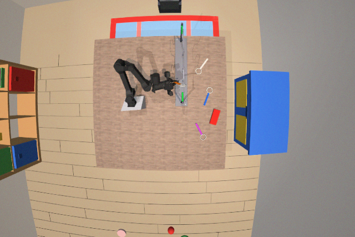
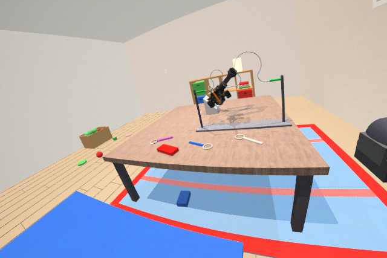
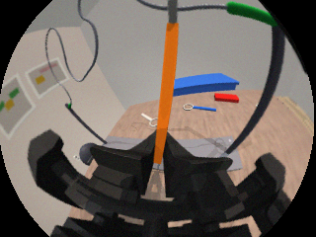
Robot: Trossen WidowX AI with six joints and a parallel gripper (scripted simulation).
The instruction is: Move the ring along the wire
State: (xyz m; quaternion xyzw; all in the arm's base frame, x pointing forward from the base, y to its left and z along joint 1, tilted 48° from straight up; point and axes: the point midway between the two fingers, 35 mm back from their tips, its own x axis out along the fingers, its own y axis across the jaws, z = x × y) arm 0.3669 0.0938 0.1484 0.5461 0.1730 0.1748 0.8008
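My gripper tip is now 1 cm short of the orange-handled ring, 3 cm to the left of it and 9 cm below it. From my gripper tip the other things lie so: red block 34 cm ahead, 31 cm to the right, 16 cm below; then white-handled ring 21 cm ahead, 15 cm to the left, 16 cm below; then blue-handled ring 27 cm ahead, 10 cm to the right, 16 cm below.
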